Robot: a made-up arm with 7 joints.
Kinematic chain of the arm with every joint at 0, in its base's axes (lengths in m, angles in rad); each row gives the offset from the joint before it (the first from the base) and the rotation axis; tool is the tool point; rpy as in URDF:
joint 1: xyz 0 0 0.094 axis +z
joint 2: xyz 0 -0.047 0.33 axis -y
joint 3: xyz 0 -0.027 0.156 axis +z
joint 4: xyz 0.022 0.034 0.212 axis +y
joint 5: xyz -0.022 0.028 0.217 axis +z
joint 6: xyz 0 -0.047 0.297 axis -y
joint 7: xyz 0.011 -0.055 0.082 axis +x
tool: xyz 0 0 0 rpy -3.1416 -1.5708 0
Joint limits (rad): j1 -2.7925..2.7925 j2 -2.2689..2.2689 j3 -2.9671..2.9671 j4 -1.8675..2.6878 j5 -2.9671..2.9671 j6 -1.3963..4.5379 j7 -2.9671..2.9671
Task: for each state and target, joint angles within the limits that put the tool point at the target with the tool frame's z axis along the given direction. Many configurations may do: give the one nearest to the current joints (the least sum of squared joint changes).
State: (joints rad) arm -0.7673 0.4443 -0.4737 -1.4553 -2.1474 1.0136 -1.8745
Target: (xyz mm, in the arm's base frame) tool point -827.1 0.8 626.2 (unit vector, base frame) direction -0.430 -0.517 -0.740
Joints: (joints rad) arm 0.1121 0.7548 -0.0037 -0.8691 -2.5593 0.5497 -1.8745
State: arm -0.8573 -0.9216 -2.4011 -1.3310 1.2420 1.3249 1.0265
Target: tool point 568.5 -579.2 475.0 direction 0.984 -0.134 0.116
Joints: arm -0.9475 -1.3492 -2.2251 -0.6987 1.5463 1.9927 1.0265
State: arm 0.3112 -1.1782 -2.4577 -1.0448 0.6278 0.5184 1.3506
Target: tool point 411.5 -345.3 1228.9 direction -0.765 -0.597 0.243
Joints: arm -0.5689 -0.5999 -2.6024 -0.1045 0.6176 -0.0669 1.3506
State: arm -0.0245 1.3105 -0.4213 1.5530 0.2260 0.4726 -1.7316
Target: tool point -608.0 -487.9 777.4 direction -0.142 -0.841 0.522
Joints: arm -0.0759 1.2917 -1.0853 1.1892 0.1757 1.4072 -1.7316
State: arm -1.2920 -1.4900 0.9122 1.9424 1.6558 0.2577 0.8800
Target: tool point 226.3 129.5 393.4 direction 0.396 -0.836 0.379
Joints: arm -1.9155 -1.8485 0.6866 2.6878 1.8295 -0.4931 0.8800
